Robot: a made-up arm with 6 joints.
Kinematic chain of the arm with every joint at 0, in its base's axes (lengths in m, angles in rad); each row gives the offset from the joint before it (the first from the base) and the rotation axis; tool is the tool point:
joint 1: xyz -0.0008 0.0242 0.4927 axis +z
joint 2: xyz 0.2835 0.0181 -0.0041 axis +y
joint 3: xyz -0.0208 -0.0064 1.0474 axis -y
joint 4: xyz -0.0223 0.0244 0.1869 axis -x
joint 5: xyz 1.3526 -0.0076 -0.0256 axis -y
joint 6: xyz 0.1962 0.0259 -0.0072 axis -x
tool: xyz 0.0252 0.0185 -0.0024
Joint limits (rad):
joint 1: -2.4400..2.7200
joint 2: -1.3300..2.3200
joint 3: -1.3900..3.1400
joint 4: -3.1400..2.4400
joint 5: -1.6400..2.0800
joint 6: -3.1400..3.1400
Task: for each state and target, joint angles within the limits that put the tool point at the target. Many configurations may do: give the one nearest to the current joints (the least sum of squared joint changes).
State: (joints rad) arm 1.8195 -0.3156 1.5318 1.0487 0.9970 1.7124
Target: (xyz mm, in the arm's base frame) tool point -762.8 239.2 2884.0
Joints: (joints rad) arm 2.5988 0.0111 1.0649 1.1943 1.3018 1.7034
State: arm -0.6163 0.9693 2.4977 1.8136 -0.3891 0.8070
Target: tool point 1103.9 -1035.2 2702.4
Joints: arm -0.7220 0.7930 1.9093 1.8062 -0.2264 0.8000
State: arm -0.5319 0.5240 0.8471 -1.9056 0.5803 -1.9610
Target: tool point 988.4 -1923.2 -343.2
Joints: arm -1.0656 1.2338 0.2128 -1.9465 0.6448 -1.9651
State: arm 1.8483 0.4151 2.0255 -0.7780 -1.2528 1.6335
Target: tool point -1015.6 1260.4 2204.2
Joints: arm 2.1153 1.1210 2.3802 -0.8323 -1.6209 1.6240
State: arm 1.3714 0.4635 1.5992 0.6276 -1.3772 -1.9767
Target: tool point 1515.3 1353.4 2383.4
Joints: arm 0.7424 0.7473 1.5232 0.6973 -0.6072 -1.9669
